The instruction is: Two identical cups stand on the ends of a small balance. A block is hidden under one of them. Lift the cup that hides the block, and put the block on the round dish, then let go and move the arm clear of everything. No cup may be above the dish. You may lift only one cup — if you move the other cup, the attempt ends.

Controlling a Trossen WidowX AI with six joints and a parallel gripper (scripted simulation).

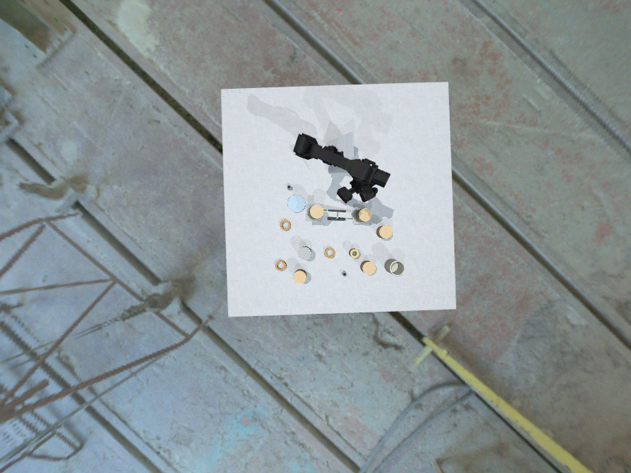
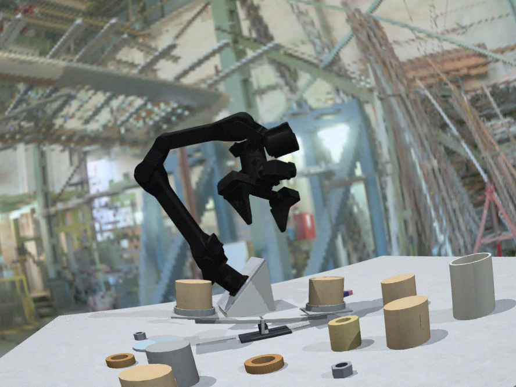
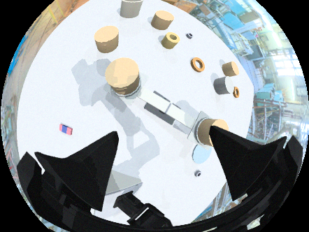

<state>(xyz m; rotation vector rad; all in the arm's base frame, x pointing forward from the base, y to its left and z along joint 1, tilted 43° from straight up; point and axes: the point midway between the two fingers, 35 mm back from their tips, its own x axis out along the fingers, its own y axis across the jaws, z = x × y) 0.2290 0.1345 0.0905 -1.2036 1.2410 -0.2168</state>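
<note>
Now: the grey block 170 mm below my gripper tip, 70 mm to the left of it and 70 mm ahead of it. The rest, counted from my gripper tip: tan cup 200 mm to the right, 100 mm below, 40 mm ahead; then balance beam 170 mm below, 60 mm to the right, 60 mm ahead; then blue piece 210 mm below, 200 mm to the left, 120 mm behind.
</note>
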